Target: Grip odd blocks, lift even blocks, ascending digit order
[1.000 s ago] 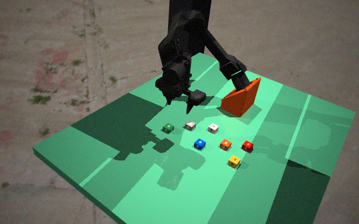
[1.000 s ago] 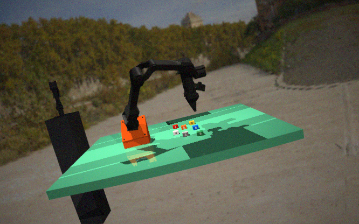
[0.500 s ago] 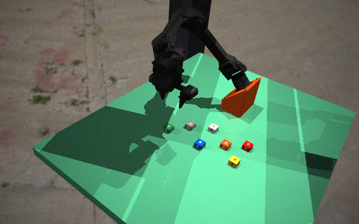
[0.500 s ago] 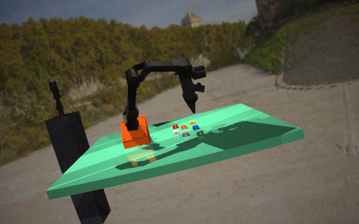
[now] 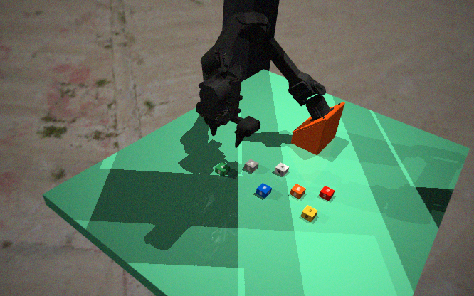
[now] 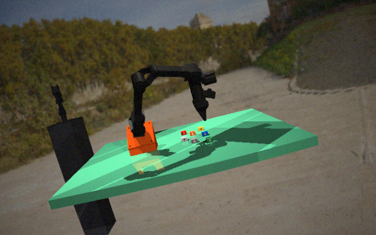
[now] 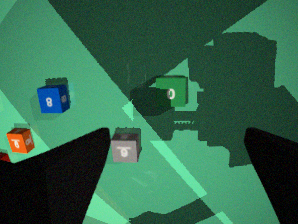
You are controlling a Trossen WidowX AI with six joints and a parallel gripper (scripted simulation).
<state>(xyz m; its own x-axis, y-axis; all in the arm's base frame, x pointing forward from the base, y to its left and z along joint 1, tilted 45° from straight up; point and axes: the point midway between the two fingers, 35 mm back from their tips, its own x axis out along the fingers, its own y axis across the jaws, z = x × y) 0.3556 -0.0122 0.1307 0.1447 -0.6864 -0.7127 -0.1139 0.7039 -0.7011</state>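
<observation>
My gripper tip is now 100 mm above the green block. From my gripper tip the other things lie so: grey block: 80 mm behind, 50 mm to the left, 100 mm below; blue block: 20 mm behind, 150 mm to the left, 100 mm below; white block: 140 mm behind, 120 mm to the left, 100 mm below.
</observation>
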